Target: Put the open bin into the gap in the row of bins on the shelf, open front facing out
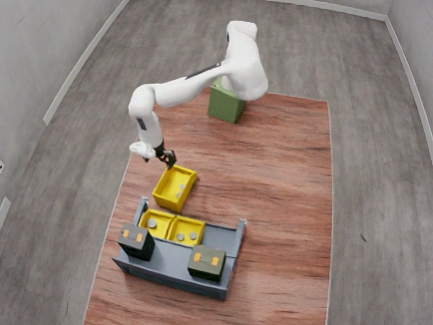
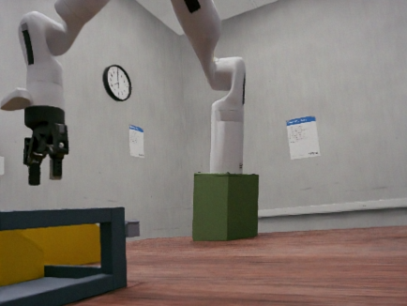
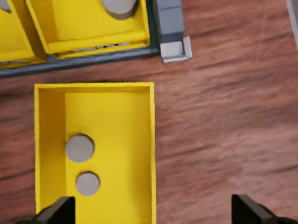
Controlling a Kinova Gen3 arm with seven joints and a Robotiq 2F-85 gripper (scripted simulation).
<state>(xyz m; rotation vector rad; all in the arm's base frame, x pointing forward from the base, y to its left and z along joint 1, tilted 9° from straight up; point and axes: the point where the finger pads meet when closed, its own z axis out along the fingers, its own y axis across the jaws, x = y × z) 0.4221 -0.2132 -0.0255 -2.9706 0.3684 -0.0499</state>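
The grey disc part lies 150 mm below my hand, 70 mm to the left of it and 40 mm ahead of it. The rest, counted from my hand: grey shelf: 260 mm ahead, 120 mm to the left, 90 mm below.
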